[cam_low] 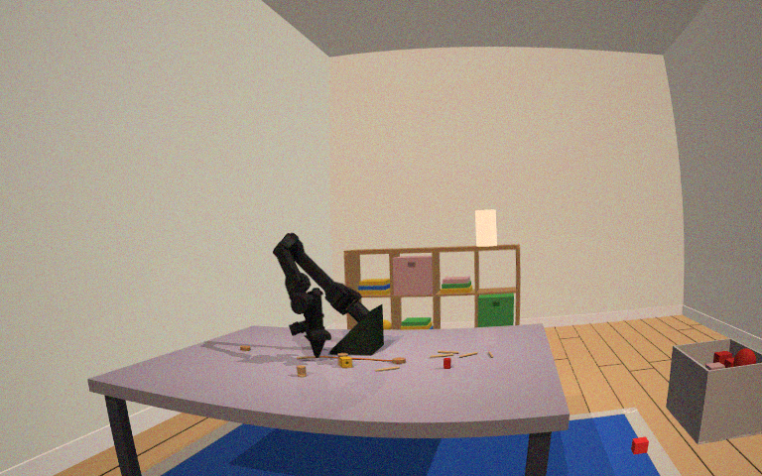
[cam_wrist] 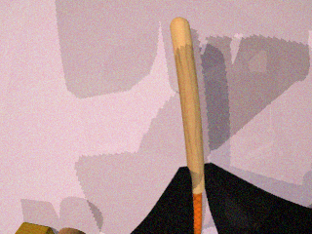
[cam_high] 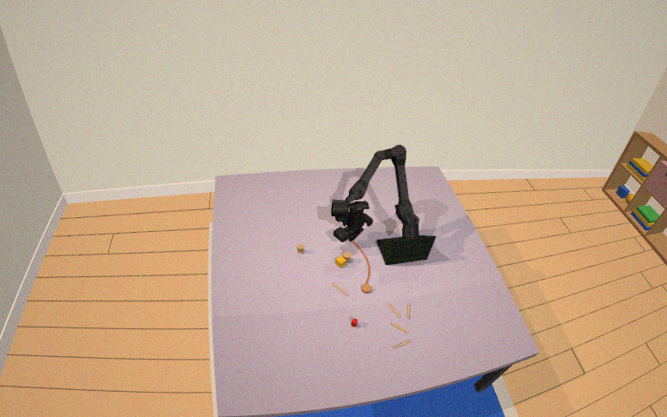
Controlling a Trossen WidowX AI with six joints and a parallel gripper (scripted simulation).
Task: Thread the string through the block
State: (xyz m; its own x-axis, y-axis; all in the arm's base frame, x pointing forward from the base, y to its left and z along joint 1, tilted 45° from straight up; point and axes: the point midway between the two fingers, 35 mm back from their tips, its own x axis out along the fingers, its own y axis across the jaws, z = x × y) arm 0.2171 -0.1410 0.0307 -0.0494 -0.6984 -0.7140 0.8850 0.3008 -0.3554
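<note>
The wooden cylinder lies 10 cm to the left of my gripper tip, 5 cm ahead of it and 1 cm above it. The rest, counted from my gripper tip: yellow block: 11 cm to the left, 8 cm ahead; then red piece: 42 cm to the left, 11 cm ahead.
</note>
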